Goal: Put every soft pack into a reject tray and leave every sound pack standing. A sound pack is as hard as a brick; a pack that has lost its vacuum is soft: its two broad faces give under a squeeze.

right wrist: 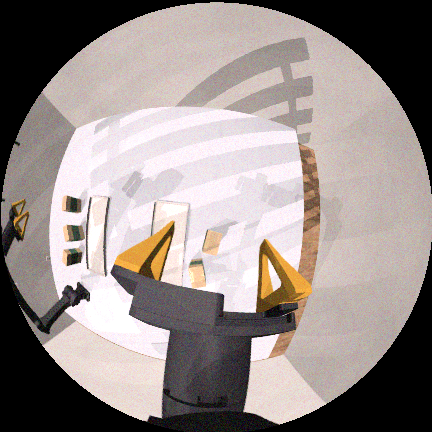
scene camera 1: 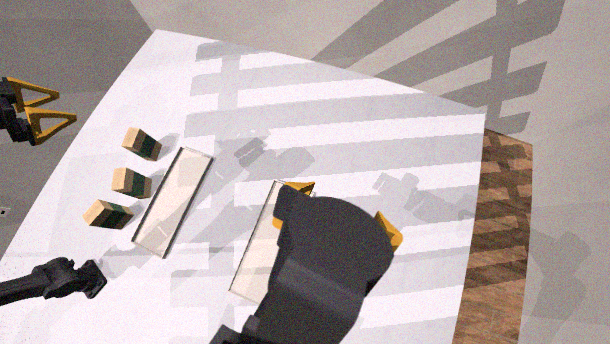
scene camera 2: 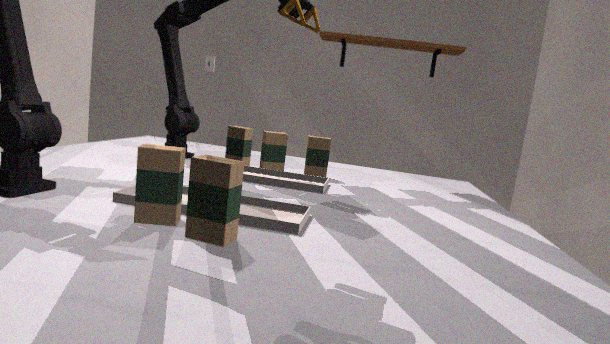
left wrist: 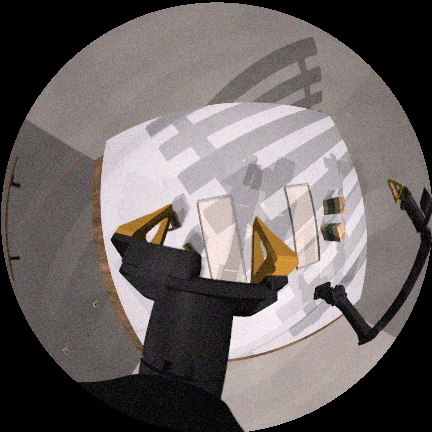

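Where they show: left gripper, between the fingertips: (right wrist: 26, 205) (scene camera 1: 67, 105) (scene camera 2: 311, 27) (left wrist: 212, 213); right gripper, between the fingertips: (right wrist: 219, 234) (scene camera 1: 344, 199) (left wrist: 390, 180); left arm's base, origin of its link: (right wrist: 83, 291) (scene camera 1: 92, 278); right arm's base, origin of its link: (scene camera 2: 20, 189) (left wrist: 321, 289).
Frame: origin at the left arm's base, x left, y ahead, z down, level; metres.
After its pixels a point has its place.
Three tan packs with green bands (scene camera 1: 141, 144) @(y 0.492, x 0.164, z -0.104 m) (scene camera 1: 131, 183) @(y 0.377, x 0.069, z -0.106 m) (scene camera 1: 108, 215) @(y 0.248, x 0.048, z -0.105 m) stand left of the left tray (scene camera 1: 175, 200) @(y 0.421, x -0.043, z -0.003 m) (right wrist: 98, 235) @(y 0.431, x -0.056, z -0.003 m). Two more packs (scene camera 2: 159, 185) @(y 0.559, x -0.589, z -0.075 m) (scene camera 2: 213, 200) @(y 0.687, x -0.590, z -0.076 m) (right wrist: 213, 242) @(y 0.674, x -0.573, z -0.141 m) (right wrist: 197, 272) @(y 0.559, x -0.567, z -0.140 m) stand beside the other tray (scene camera 1: 252, 255) @(y 0.474, x -0.400, z -0.003 m) (scene camera 2: 275, 222) @(y 0.722, x -0.442, z -0.017 m) (left wrist: 301, 225) @(y 0.553, x -0.404, z -0.003 m); the arm hides them in scene camera 1. All stand upright; which are soft does not show. Visible tray floors hold no pack. My left gripper (scene camera 1: 67, 106) @(y 0.507, x 0.000, z -0.474 m) (left wrist: 212, 213) @(y 0.507, x 0.000, z -0.474 m) is open, empty, raised beyond the table's left edge in scene camera 1. My right gripper (right wrist: 219, 234) @(y 0.701, x -0.537, z -0.474 m) is open and empty, raised above the two-pack side.
The white table (scene camera 1: 350, 130) @(y 1.055, x -0.379, z 0.000 m) carries striped shadows. A wooden strip (scene camera 1: 500, 225) runs along its right edge in scene camera 1. A dark arm base (scene camera 1: 75, 277) @(y 0.060, x -0.042, z -0.130 m) stands at the lower left there. A wooden shelf (scene camera 2: 395, 42) is on the wall in scene camera 2.
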